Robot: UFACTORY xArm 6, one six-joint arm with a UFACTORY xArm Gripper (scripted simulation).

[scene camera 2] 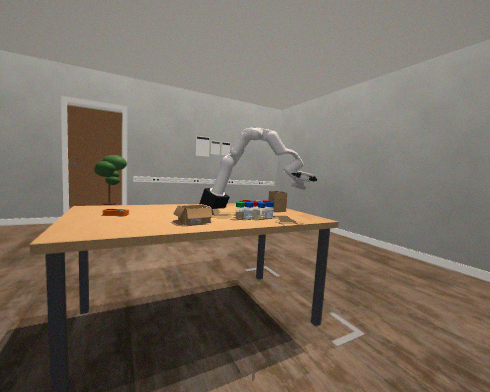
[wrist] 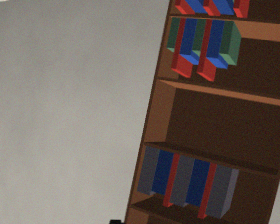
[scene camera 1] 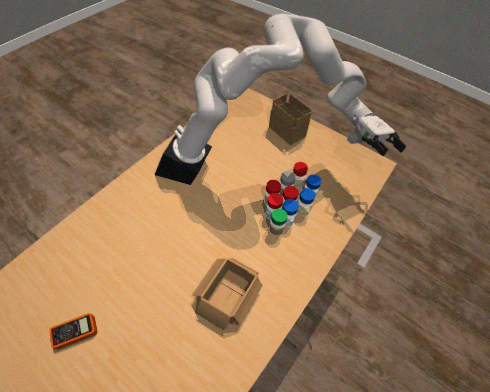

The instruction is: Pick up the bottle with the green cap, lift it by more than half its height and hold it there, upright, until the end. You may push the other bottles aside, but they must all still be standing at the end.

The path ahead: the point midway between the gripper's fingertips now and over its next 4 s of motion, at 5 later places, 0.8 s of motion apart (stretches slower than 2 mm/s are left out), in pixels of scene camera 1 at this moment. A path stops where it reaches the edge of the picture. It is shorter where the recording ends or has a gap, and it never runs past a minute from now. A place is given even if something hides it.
My gripper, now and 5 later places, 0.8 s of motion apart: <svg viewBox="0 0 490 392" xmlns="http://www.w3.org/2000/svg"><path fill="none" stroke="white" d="M394 151L371 177L336 191L318 189L313 178L319 169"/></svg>
